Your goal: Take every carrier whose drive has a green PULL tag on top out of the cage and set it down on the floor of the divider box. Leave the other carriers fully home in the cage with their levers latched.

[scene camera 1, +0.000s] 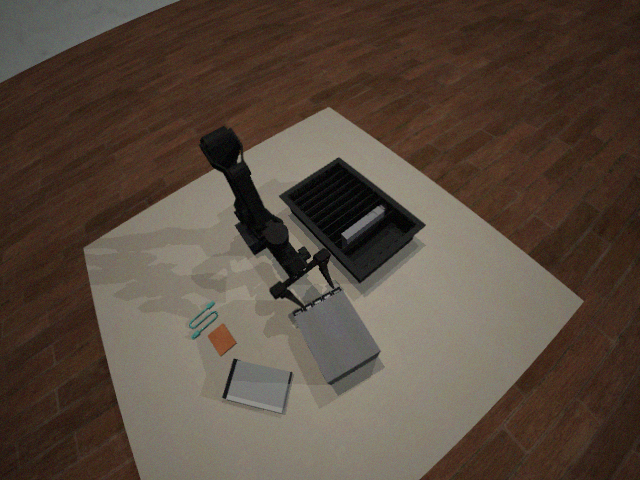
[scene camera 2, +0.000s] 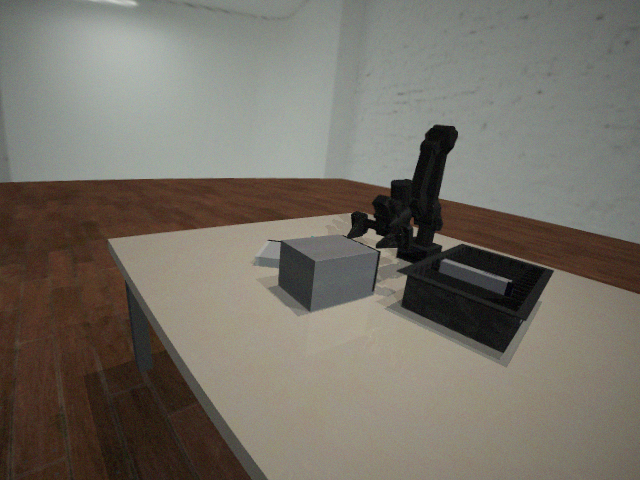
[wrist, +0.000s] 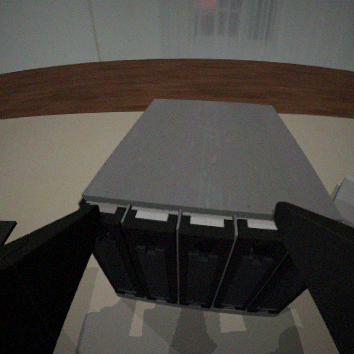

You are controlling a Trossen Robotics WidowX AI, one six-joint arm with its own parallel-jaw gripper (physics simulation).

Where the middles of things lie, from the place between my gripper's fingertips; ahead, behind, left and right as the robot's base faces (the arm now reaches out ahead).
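Positions from my hand: the grey-white notebook (scene camera 1: 256, 385), 27 cm to the right, 7 cm ahead, 11 cm below; the black divider box (scene camera 2: 490, 318), 25 cm to the left, 21 cm behind, 9 cm below.
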